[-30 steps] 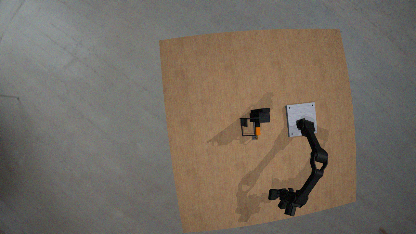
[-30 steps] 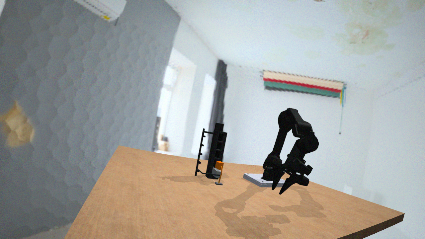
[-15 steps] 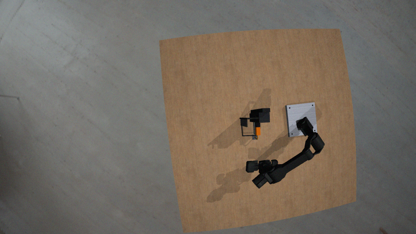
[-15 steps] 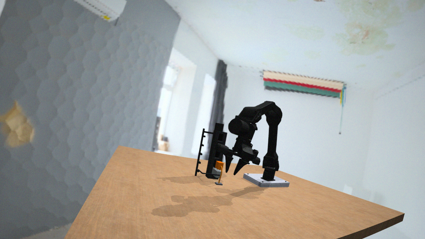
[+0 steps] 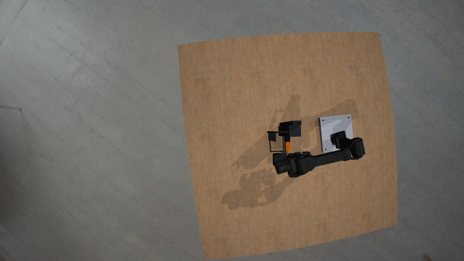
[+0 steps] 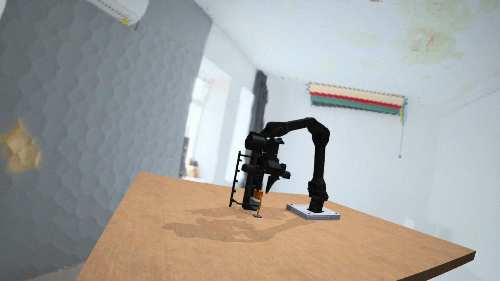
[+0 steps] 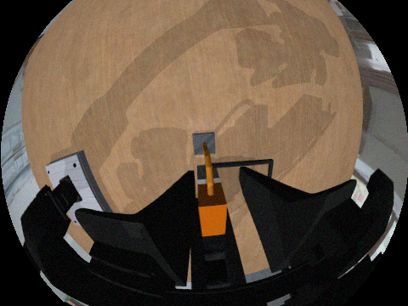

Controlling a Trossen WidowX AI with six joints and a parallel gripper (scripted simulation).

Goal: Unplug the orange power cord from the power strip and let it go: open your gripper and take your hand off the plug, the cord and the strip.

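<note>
The orange plug is 20 mm behind my gripper tip, 70 mm to the right of it and 10 mm below it.
</note>
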